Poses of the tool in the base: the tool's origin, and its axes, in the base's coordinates. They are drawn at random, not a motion.
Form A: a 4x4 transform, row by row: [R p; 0 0 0 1], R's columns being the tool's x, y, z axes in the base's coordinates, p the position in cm. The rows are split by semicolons.
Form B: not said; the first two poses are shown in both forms.
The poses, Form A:
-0.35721 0.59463 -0.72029 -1.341; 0.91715 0.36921 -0.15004 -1.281; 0.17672 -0.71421 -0.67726 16.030; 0 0 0 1
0.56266 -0.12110 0.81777 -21.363; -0.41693 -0.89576 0.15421 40.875; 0.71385 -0.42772 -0.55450 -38.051; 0 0 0 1
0.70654 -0.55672 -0.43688 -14.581; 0.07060 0.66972 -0.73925 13.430; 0.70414 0.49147 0.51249 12.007; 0 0 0 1
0.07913 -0.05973 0.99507 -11.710; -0.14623 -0.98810 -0.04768 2.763; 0.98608 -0.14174 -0.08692 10.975; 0 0 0 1
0.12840 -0.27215 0.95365 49.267; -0.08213 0.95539 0.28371 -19.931; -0.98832 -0.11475 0.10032 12.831; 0 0 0 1
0.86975 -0.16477 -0.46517 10.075; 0.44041 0.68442 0.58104 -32.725; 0.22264 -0.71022 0.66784 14.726; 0 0 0 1
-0.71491 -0.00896 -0.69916 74.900; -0.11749 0.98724 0.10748 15.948; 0.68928 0.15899 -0.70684 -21.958; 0 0 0 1
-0.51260 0.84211 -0.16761 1.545; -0.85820 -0.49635 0.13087 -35.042; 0.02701 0.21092 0.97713 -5.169; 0 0 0 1
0.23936 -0.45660 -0.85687 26.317; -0.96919 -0.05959 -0.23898 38.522; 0.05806 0.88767 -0.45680 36.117; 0 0 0 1
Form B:
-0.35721 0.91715 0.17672 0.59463 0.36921 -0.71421 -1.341 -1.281 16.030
0.56266 -0.41693 0.71385 -0.12110 -0.89576 -0.42772 -21.363 40.875 -38.051
0.70654 0.07060 0.70414 -0.55672 0.66972 0.49147 -14.581 13.430 12.007
0.07913 -0.14623 0.98608 -0.05973 -0.98810 -0.14174 -11.710 2.763 10.975
0.12840 -0.08213 -0.98832 -0.27215 0.95539 -0.11475 49.267 -19.931 12.831
0.86975 0.44041 0.22264 -0.16477 0.68442 -0.71022 10.075 -32.725 14.726
-0.71491 -0.11749 0.68928 -0.00896 0.98724 0.15899 74.900 15.948 -21.958
-0.51260 -0.85820 0.02701 0.84211 -0.49635 0.21092 1.545 -35.042 -5.169
0.23936 -0.96919 0.05806 -0.45660 -0.05959 0.88767 26.317 38.522 36.117

